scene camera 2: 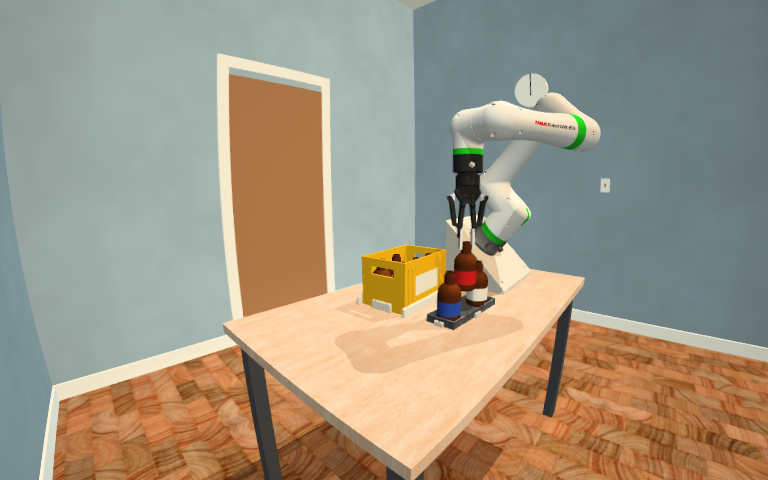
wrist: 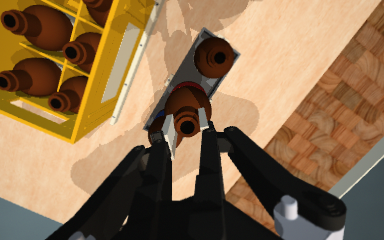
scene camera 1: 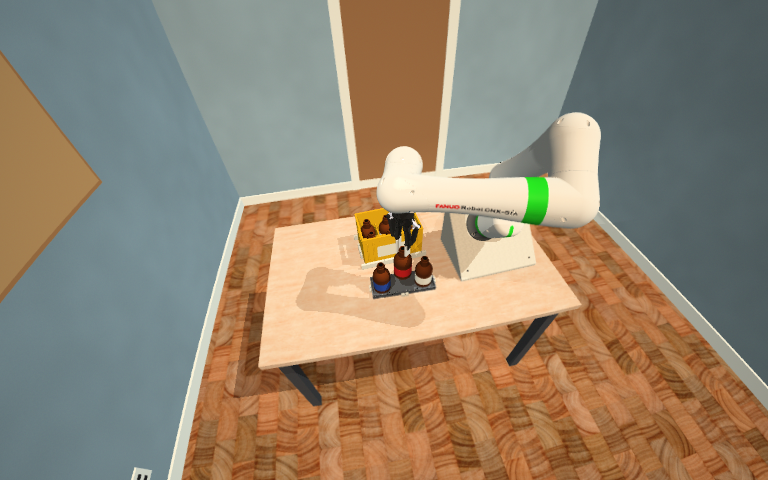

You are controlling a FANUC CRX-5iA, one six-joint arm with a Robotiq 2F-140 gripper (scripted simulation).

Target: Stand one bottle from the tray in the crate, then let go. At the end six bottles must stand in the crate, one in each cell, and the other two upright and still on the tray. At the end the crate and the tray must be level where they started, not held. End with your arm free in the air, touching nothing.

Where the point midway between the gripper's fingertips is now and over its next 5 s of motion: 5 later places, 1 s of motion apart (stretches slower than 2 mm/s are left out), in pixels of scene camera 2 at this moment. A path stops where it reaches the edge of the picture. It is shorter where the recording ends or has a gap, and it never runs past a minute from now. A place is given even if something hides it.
The gripper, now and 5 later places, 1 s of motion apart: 466,248; 466,244; 466,236; 466,232; 466,224; 467,219
